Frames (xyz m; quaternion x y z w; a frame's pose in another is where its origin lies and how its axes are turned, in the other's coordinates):
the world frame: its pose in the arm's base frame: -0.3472 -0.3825 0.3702 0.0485 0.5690 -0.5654 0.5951
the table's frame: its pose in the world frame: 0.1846 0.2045 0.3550 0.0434 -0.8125 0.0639 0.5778
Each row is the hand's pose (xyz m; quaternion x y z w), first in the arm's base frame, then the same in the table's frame.
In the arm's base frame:
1: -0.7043 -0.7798 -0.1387 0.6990 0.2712 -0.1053 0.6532
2: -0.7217 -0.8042 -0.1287 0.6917 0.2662 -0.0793 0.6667
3: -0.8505 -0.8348 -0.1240 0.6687 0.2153 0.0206 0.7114
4: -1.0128 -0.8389 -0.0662 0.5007 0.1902 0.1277 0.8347
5: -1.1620 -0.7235 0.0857 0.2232 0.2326 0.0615 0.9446
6: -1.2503 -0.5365 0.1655 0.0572 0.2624 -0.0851 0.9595
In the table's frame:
1: -0.6263 -0.3560 -0.2986 0.7136 0.6325 0.1146 0.2785
2: -0.6214 -0.3853 -0.3095 0.7189 0.6185 0.1407 0.2842
3: -0.6929 -0.4959 -0.3234 0.7523 0.5389 0.2258 0.3043
4: -0.7693 -0.6444 -0.2808 0.6851 0.4416 0.3807 0.4368
5: -0.8382 -0.7724 -0.0871 0.4654 0.4238 0.4301 0.6472
6: -0.9391 -0.7864 0.1098 0.2942 0.4471 0.3534 0.7672

